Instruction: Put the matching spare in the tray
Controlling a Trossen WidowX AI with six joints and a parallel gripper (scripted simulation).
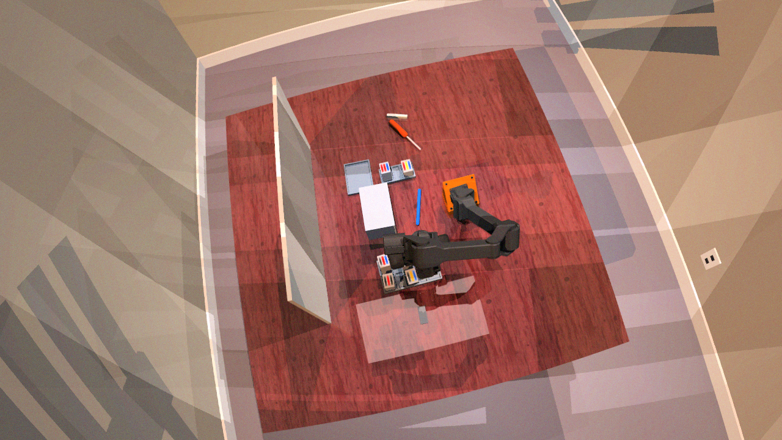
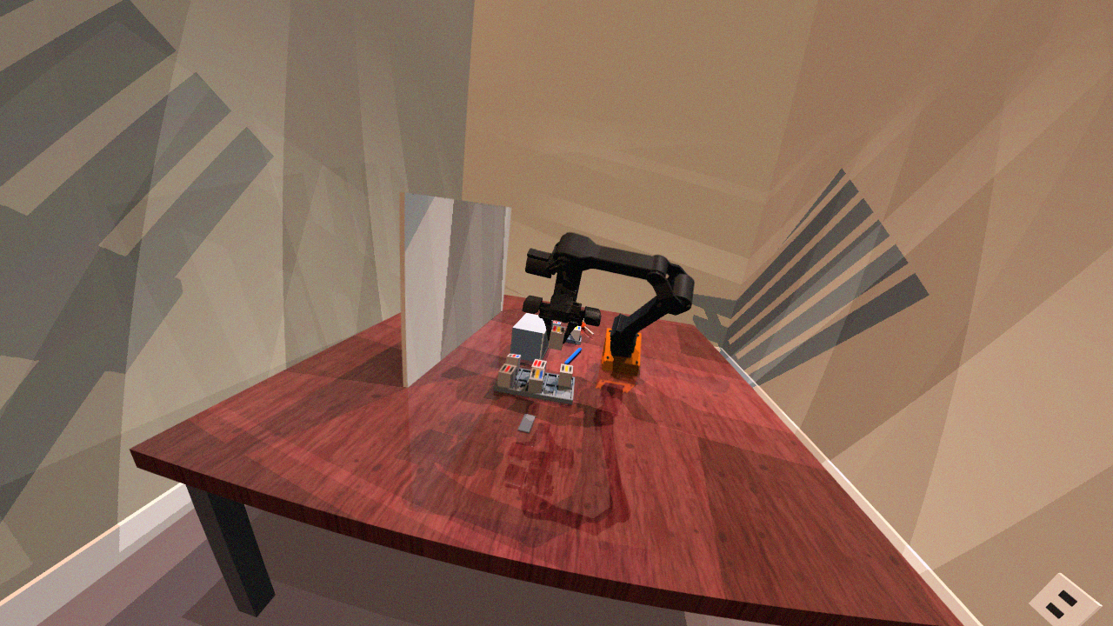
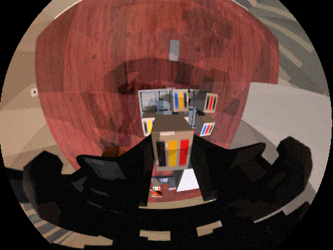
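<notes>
Right now my gripper tip is 11 cm short of the grey tray, 40 cm to the left of it and 13 cm above it. From my gripper tip the other things lie so: spare block 2 cm above; then blue pen 6 cm behind, 22 cm to the right, 13 cm below; then mounted unit 8 cm ahead, 22 cm to the right, 9 cm below.
</notes>
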